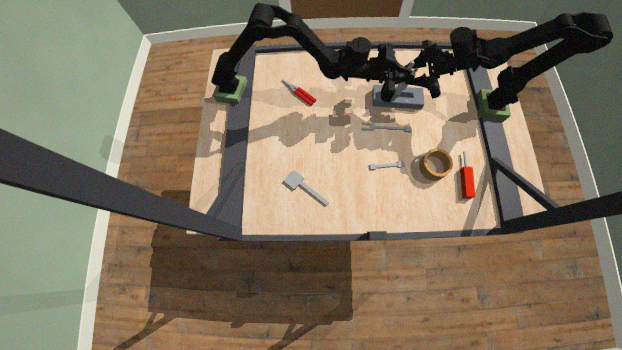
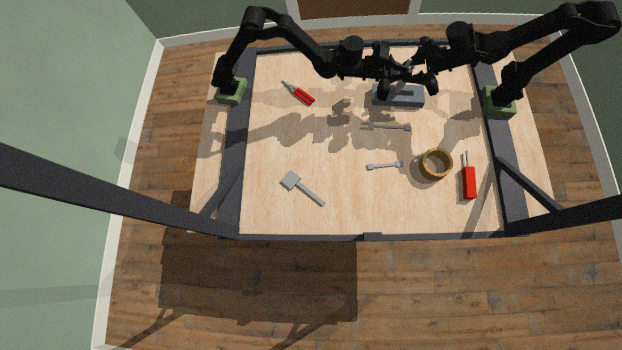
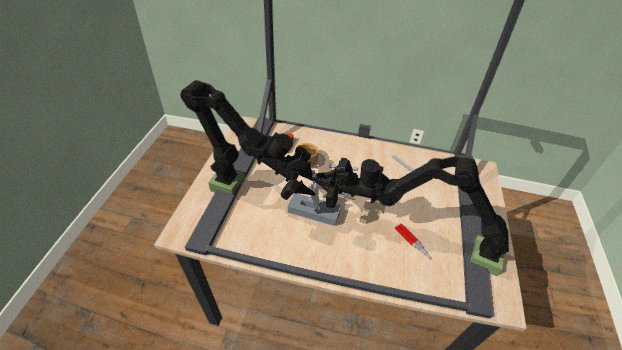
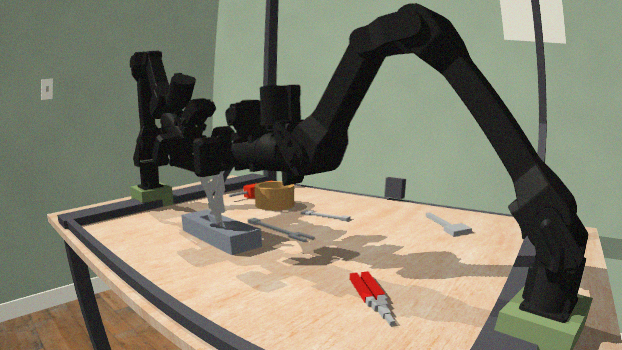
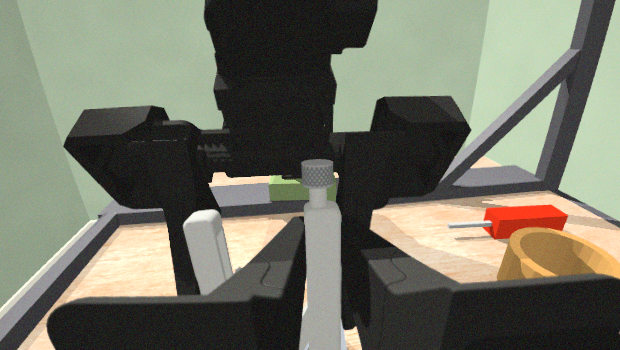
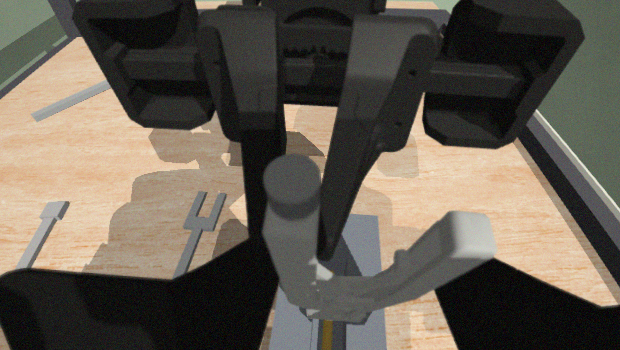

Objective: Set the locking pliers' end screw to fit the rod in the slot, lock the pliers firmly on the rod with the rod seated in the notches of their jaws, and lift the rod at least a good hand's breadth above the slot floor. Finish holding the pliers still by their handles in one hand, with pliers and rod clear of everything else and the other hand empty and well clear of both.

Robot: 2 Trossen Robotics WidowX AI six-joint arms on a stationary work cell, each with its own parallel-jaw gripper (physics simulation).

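Frame: origin at the left arm's base, x right, y ahead, z up, level; metres.
Seen in the pictures: left gripper, fingertip midpoint: (image 1: 414, 75) (image 2: 411, 72) (image 3: 312, 176) (image 5: 321, 226) (image 6: 290, 252); right gripper, fingertip midpoint: (image 1: 404, 75) (image 2: 401, 73) (image 3: 317, 188) (image 4: 213, 170) (image 5: 271, 334) (image 6: 354, 238); left arm's base, origin of the base link: (image 1: 229, 85) (image 2: 229, 87) (image 3: 489, 251) (image 4: 549, 304); right arm's base, origin of the base link: (image 1: 496, 102) (image 2: 501, 98) (image 3: 226, 177) (image 4: 150, 186).
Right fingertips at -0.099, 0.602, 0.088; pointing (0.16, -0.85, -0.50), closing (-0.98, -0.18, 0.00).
Offsets run from my right fingertips to a thing's middle, as dx, dy, dz.
The grey locking pliers @(-0.003, +0.008, -0.026) (image 4: 216, 197) (image 5: 324, 250) (image 6: 295, 250) stand upright, handles up and spread, jaws down in the slot of the blue-grey block @(+0.004, +0.008, -0.116) (image 3: 325, 216) (image 4: 240, 242) (image 6: 367, 235). The knurled end screw @(+0.015, +0.024, +0.053) (image 5: 317, 173) (image 6: 291, 180) tops the straight handle. The brass rod @(+0.004, +0.007, -0.124) (image 6: 327, 337) partly shows in the slot; whether the jaws grip it is hidden. My left gripper (image 5: 321, 226) is shut on the straight handle below the screw. My right gripper (image 6: 354, 238) is open, its fingers on either side of both handles, near the left fingers.
Red-handled pliers @(+0.048, -0.356, -0.128) (image 1: 304, 95) lie left of the block. A forked tool @(+0.129, -0.013, -0.130) (image 1: 387, 128) and small wrench @(+0.267, +0.009, -0.130) (image 1: 386, 165) lie in front of it. A wooden ring @(+0.237, +0.163, -0.108) (image 1: 438, 175), a red-handled tool @(+0.241, +0.274, -0.118) (image 1: 467, 182) and a hammer-like tool @(+0.408, -0.228, -0.128) (image 1: 293, 180) lie farther forward.
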